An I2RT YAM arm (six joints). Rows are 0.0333 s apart.
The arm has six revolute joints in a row. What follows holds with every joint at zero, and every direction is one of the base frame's. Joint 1 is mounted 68 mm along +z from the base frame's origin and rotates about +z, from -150 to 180 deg. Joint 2 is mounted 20 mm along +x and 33.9 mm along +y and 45.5 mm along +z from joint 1 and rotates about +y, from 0 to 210 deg. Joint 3 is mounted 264 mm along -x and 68.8 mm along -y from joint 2 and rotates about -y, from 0 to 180 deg. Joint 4 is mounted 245 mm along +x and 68.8 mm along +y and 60 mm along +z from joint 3 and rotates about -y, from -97 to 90 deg. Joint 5 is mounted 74 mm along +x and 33.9 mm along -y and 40.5 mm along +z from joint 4 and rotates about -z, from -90 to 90 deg. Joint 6 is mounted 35.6 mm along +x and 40.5 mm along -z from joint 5 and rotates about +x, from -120 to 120 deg. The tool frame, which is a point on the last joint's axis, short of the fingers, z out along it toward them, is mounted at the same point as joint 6; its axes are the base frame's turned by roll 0, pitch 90 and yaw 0 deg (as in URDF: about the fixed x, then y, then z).
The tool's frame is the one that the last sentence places.
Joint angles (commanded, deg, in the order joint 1, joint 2, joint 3, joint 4, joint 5, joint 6), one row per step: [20.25, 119.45, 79.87, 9.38, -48.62, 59.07]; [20.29, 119.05, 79.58, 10.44, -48.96, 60.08]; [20.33, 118.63, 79.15, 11.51, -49.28, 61.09]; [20.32, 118.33, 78.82, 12.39, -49.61, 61.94]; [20.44, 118.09, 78.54, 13.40, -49.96, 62.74]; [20.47, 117.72, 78.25, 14.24, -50.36, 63.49]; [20.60, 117.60, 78.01, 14.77, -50.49, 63.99]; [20.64, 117.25, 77.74, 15.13, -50.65, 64.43]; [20.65, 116.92, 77.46, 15.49, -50.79, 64.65]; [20.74, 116.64, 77.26, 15.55, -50.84, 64.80]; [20.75, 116.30, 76.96, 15.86, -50.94, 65.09]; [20.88, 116.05, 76.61, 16.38, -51.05, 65.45]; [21.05, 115.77, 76.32, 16.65, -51.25, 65.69]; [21.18, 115.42, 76.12, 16.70, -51.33, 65.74]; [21.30, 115.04, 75.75, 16.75, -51.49, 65.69]
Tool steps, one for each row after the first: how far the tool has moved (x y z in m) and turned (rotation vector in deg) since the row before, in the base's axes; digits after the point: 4 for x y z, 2 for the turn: [-0.0007, 0.0002, 0.0031, 0.84, -0.13, 0.01]; [-0.0011, 0.0001, 0.0025, 0.79, -0.02, 0.01]; [-0.0007, -0.0002, 0.0019, 0.67, 0.03, 0.03]; [-0.0009, 0.0009, 0.0019, 0.70, -0.12, 0.20]; [-0.0010, 0.0001, 0.0026, 0.69, -0.11, 0.18]; [-0.0009, 0.0008, 0.0004, 0.33, 0.10, 0.11]; [-0.0011, 0.0000, 0.0018, 0.34, 0.02, 0.07]; [-0.0010, -0.0002, 0.0015, 0.26, -0.16, 0.08]; [-0.0012, 0.0003, 0.0011, 0.11, 0.02, 0.10]; [-0.0011, -0.0003, 0.0014, 0.24, -0.04, 0.03]; [-0.0014, 0.0006, 0.0008, 0.29, -0.04, 0.14]; [-0.0016, 0.0009, 0.0010, 0.23, 0.01, 0.30]; [-0.0014, 0.0006, 0.0016, 0.11, -0.13, 0.19]; [-0.0019, 0.0003, 0.0009, 0.07, -0.08, 0.28]
